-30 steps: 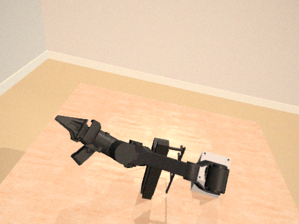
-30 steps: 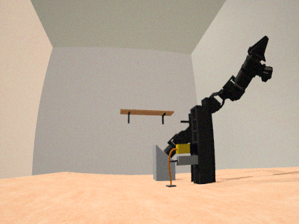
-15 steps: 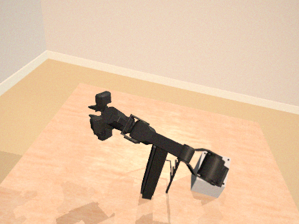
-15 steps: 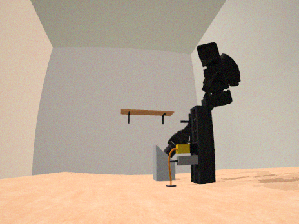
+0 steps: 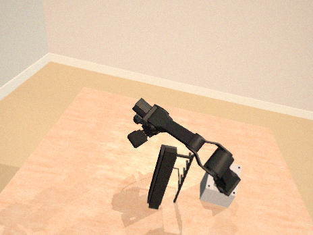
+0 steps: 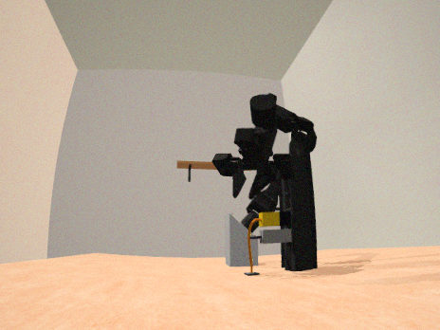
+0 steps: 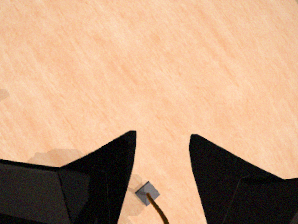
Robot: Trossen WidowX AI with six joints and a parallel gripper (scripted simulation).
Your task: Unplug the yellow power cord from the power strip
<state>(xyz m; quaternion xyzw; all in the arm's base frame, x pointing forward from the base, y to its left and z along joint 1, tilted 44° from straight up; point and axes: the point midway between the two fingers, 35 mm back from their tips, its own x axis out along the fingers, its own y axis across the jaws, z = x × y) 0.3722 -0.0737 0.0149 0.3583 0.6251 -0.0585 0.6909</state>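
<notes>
My gripper tip is now 110 mm past the yellow plug, 100 mm to the right of it and 30 mm above it. The rest, counted from my gripper tip: grey anchor: 170 mm below, 100 mm behind, 30 mm to the left.
</notes>
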